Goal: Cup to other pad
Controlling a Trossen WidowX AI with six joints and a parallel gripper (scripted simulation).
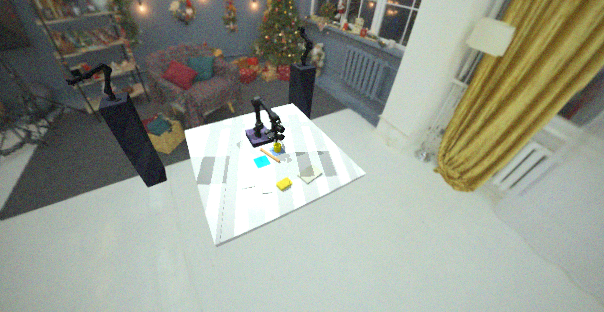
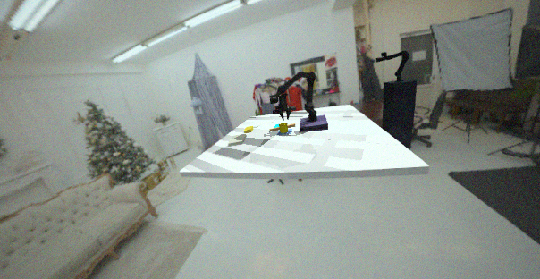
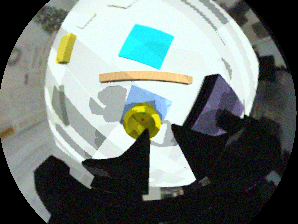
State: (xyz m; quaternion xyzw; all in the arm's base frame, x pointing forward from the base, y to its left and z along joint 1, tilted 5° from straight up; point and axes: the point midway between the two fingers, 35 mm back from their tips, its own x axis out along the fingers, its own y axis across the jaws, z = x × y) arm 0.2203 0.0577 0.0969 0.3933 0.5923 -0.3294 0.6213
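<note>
My gripper tip is 60 mm above the yellow cup, 20 mm to the right of it and 20 mm short of it. Also, from my gripper tip: cream slab: 410 mm ahead, 110 mm to the left, 80 mm below; wooden stick: 90 mm below, 80 mm to the right, 50 mm ahead.
</note>
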